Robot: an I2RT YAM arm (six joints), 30 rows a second.
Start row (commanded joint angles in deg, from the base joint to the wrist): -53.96, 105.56, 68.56, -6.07, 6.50, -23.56
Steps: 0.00, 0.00, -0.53, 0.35, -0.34, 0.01; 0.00, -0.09, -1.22, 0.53, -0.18, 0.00; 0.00, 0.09, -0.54, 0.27, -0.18, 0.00; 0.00, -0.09, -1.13, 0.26, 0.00, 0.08; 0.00, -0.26, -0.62, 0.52, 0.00, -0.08; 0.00, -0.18, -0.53, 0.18, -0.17, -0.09; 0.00, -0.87, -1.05, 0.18, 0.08, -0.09; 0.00, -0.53, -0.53, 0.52, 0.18, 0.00; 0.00, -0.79, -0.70, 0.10, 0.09, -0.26; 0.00, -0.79, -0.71, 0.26, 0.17, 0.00; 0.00, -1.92, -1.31, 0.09, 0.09, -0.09
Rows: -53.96, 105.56, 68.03, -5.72, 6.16, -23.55; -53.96, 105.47, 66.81, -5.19, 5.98, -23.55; -53.96, 105.56, 66.27, -4.92, 5.80, -23.55; -53.96, 105.47, 65.14, -4.66, 5.80, -23.47; -53.96, 105.21, 64.52, -4.14, 5.80, -23.55; -53.96, 105.03, 63.99, -3.96, 5.63, -23.64; -53.96, 104.16, 62.94, -3.78, 5.71, -23.73; -53.96, 103.63, 62.41, -3.26, 5.89, -23.73; -53.96, 102.84, 61.71, -3.16, 5.98, -23.99; -53.96, 102.05, 61.00, -2.90, 6.15, -23.99; -53.96, 100.13, 59.69, -2.81, 6.24, -24.08
